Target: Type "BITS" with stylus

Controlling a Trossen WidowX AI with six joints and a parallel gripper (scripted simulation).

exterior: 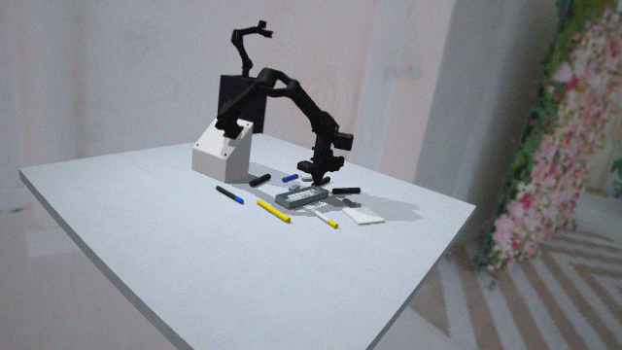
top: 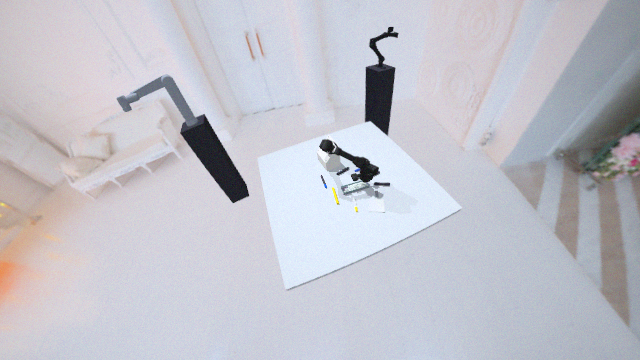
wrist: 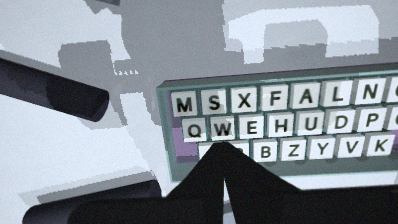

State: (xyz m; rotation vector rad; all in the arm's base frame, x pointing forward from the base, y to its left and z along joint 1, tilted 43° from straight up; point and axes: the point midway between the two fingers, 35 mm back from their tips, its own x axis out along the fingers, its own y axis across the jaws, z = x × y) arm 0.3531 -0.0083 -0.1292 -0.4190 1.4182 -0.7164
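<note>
My gripper tip is 160 mm past the blue stylus, 100 mm to the right of it and 30 mm above it. From my gripper tip the other things lie so: grey block: 130 mm to the left, 110 mm behind, 40 mm below; then white pad: 210 mm ahead, 40 mm below, 30 mm to the right; then yellow-tipped pen: 160 mm to the right, 130 mm ahead, 30 mm below.
</note>
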